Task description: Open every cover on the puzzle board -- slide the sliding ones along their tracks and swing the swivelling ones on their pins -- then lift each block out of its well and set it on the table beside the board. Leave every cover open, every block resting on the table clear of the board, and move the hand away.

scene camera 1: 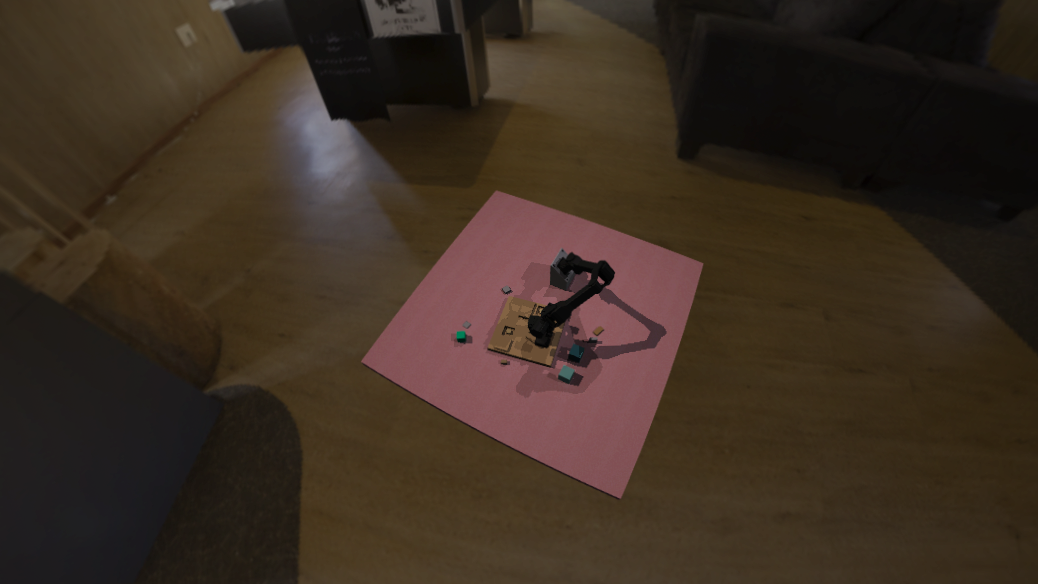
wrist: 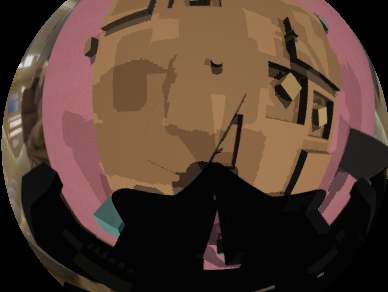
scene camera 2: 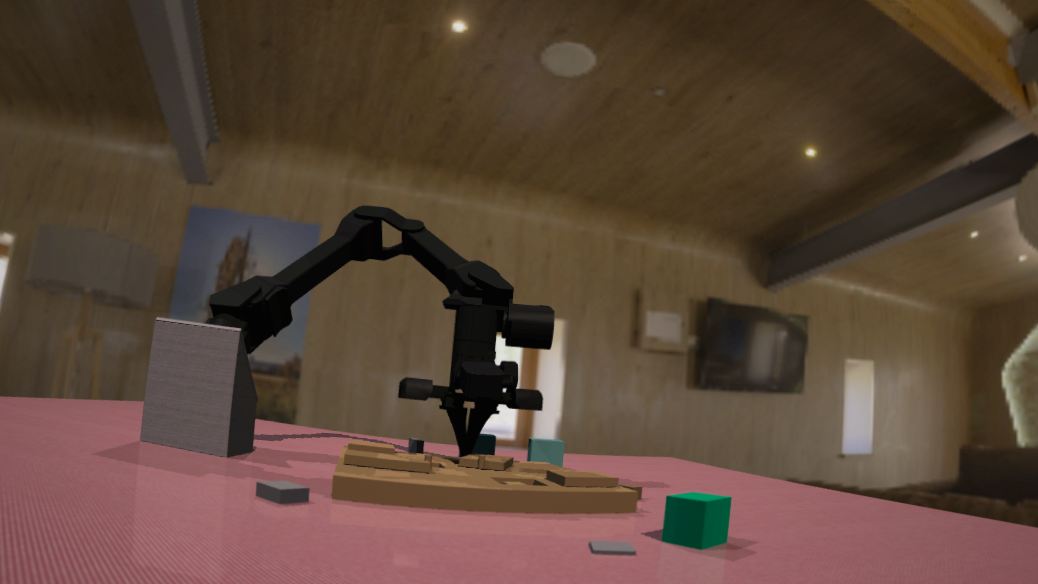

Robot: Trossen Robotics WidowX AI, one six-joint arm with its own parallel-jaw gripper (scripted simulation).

Path:
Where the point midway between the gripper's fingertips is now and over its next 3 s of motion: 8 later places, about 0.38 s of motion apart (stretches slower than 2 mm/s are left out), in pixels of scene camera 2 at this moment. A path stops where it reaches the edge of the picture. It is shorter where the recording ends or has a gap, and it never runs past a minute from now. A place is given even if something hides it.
My gripper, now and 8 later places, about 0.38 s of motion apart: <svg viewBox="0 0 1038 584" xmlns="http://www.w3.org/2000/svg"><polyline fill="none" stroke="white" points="465,459 474,459 483,460 492,462 502,462 511,463 518,464 527,465 531,462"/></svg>

